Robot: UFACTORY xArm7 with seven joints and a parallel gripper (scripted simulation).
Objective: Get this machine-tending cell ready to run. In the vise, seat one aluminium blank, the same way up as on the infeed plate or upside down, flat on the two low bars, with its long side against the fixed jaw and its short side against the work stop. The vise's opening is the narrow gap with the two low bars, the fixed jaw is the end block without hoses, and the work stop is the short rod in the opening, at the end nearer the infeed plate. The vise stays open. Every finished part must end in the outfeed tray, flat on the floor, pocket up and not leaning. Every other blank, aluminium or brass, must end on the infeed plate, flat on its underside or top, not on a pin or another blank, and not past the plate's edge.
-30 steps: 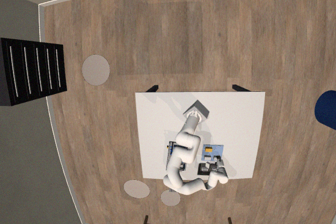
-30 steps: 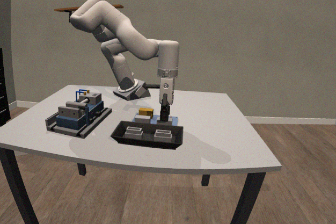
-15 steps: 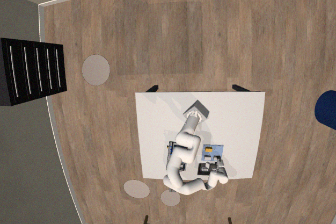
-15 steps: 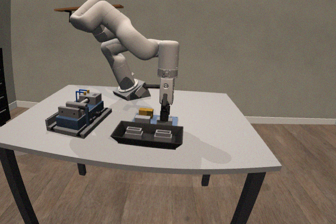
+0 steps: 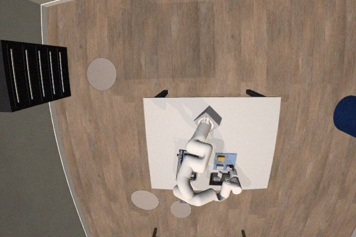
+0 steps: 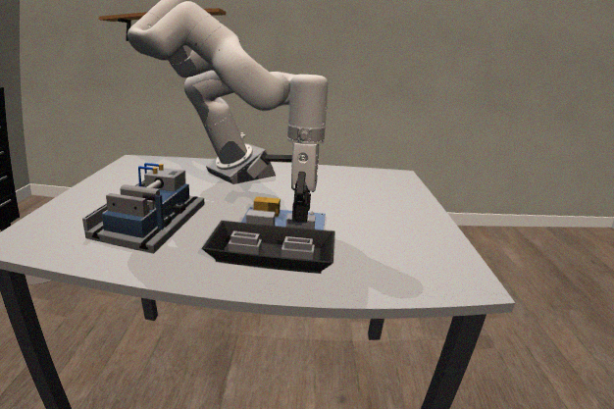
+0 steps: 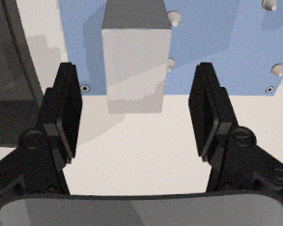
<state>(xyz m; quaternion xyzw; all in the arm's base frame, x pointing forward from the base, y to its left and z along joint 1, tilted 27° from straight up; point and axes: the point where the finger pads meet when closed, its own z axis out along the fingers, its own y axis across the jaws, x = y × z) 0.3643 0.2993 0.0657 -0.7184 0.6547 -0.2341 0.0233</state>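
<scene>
My gripper is now 40 mm above the aluminium blank. The rest, counted from my hand: brass blank (90 mm behind, 90 mm to the right, 40 mm below).
</scene>
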